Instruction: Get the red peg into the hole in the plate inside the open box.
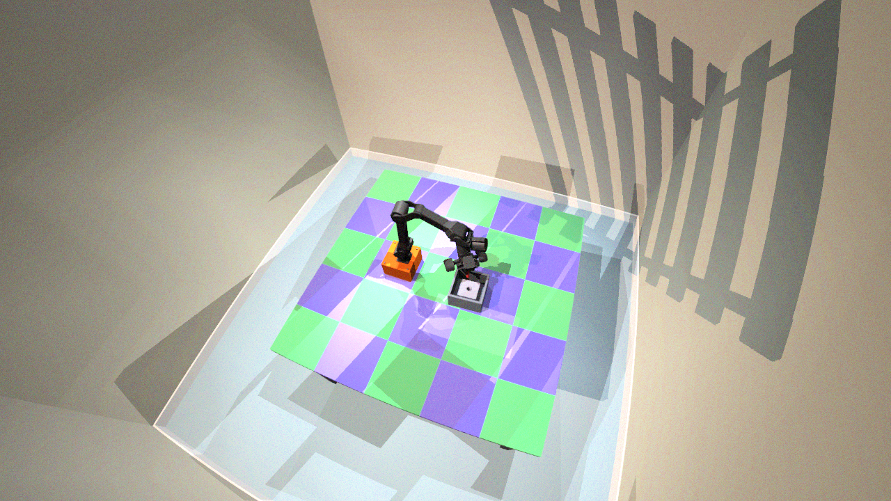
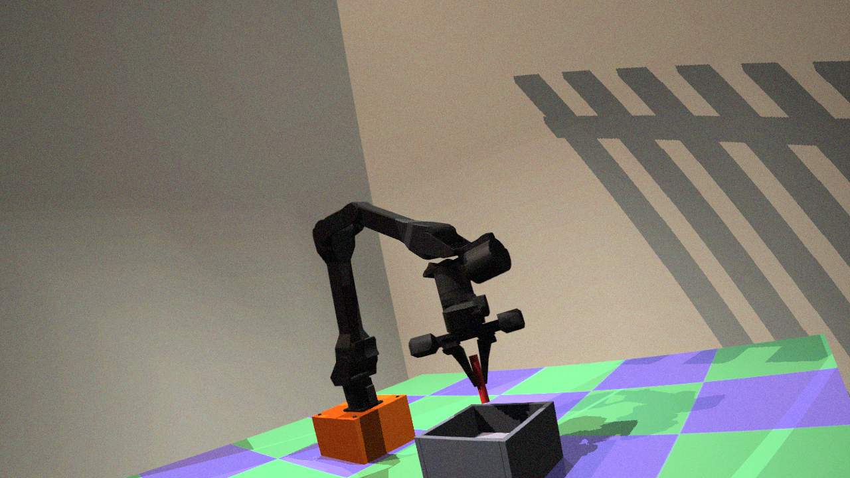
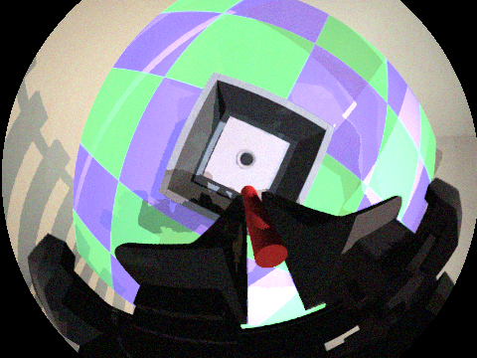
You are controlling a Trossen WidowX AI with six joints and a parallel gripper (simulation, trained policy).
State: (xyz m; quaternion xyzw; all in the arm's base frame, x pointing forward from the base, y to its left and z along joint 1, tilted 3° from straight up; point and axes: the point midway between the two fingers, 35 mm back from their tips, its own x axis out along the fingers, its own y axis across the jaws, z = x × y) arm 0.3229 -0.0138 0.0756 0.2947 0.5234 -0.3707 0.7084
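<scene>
Right now my gripper tip is 10 mm to the right of the red peg and 10 mm below it. The rest, counted from my gripper tip: white plate 100 mm below, 30 mm to the right, 20 mm ahead; grey box 120 mm below, 30 mm to the right, 20 mm ahead.
</scene>
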